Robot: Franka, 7 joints.
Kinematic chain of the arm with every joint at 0, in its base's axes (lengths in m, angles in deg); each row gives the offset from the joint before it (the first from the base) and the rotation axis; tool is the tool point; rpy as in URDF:
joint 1: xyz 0 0 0.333 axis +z
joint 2: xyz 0 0 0 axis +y
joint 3: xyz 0 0 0.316 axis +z
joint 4: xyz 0.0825 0 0 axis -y
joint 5: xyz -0.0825 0 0.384 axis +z
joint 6: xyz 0 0 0 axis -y
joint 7: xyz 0.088 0 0 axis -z
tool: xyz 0 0 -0.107 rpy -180 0 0
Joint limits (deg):
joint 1: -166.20..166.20
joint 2: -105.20..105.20
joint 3: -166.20..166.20
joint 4: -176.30..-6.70
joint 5: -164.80..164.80
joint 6: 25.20..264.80
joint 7: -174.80..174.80
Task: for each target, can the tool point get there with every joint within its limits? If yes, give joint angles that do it. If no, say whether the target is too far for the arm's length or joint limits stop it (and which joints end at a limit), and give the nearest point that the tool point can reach.
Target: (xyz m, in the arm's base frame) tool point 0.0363 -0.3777 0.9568
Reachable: yes | joints -81.24 17.43 -53.81 -25.36 111.82 45.21 33.66
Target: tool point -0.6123 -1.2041 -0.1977
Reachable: no: too far | nearest point -0.3619 -0.7117 0.0193 | short by 0.593 m
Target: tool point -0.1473 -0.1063 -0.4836
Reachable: no: joint limits stop it (at a limit: joint 2) | nearest point -0.1636 -0.1180 -0.3545 | short by 0.131 m
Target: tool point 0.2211 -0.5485 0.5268
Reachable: yes | joints -11.94 42.48 -63.71 -105.54 57.44 232.58 10.83
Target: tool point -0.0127 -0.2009 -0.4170
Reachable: no: joint limits stop it (at a limit: joint 2) | nearest point -0.0132 -0.2094 -0.3557 | short by 0.062 m
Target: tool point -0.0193 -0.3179 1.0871
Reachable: yes | joints 59.74 -55.25 -17.47 -56.94 3.47 137.31 -78.53
